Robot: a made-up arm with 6 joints. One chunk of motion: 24 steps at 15 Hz.
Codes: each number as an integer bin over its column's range. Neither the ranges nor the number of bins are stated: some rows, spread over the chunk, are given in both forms.
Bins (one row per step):
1: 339 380 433 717 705 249
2: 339 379 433 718 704 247
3: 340 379 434 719 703 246
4: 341 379 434 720 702 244
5: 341 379 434 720 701 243
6: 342 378 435 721 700 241
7: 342 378 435 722 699 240
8: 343 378 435 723 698 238
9: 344 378 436 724 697 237
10: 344 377 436 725 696 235
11: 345 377 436 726 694 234
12: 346 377 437 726 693 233
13: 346 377 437 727 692 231
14: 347 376 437 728 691 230
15: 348 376 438 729 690 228
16: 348 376 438 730 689 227
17: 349 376 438 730 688 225
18: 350 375 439 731 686 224
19: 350 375 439 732 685 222
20: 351 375 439 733 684 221
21: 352 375 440 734 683 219
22: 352 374 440 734 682 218
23: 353 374 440 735 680 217
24: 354 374 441 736 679 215
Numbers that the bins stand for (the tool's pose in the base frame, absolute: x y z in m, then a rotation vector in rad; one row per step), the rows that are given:
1: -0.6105 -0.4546 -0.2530 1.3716 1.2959 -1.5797
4: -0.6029 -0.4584 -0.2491 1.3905 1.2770 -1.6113
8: -0.5953 -0.4622 -0.2453 1.4095 1.2518 -1.6491
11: -0.5877 -0.4660 -0.2415 1.4284 1.2266 -1.6743
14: -0.5801 -0.4698 -0.2377 1.4410 1.2077 -1.6995
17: -0.5725 -0.4698 -0.2339 1.4536 1.1887 -1.7311
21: -0.5611 -0.4736 -0.2263 1.4788 1.1572 -1.7689
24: -0.5535 -0.4774 -0.2225 1.4914 1.1320 -1.7941
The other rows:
2: -0.6105 -0.4584 -0.2530 1.3779 1.2896 -1.5923
3: -0.6067 -0.4584 -0.2491 1.3842 1.2833 -1.5986
5: -0.6029 -0.4584 -0.2491 1.3905 1.2707 -1.6176
6: -0.5991 -0.4622 -0.2453 1.3968 1.2644 -1.6302
7: -0.5991 -0.4622 -0.2453 1.4032 1.2581 -1.6365
9: -0.5915 -0.4622 -0.2415 1.4158 1.2455 -1.6554
10: -0.5915 -0.4660 -0.2415 1.4221 1.2392 -1.6680
12: -0.5839 -0.4660 -0.2377 1.4284 1.2203 -1.6806
13: -0.5839 -0.4660 -0.2377 1.4347 1.2140 -1.6932
15: -0.5763 -0.4698 -0.2339 1.4473 1.2014 -1.7122
16: -0.5763 -0.4698 -0.2339 1.4536 1.1950 -1.7185
18: -0.5687 -0.4736 -0.2301 1.4599 1.1761 -1.7374
19: -0.5687 -0.4736 -0.2301 1.4662 1.1698 -1.7500
20: -0.5649 -0.4736 -0.2301 1.4725 1.1635 -1.7563
22: -0.5611 -0.4774 -0.2263 1.4788 1.1509 -1.7752
23: -0.5573 -0.4774 -0.2263 1.4851 1.1383 -1.7815

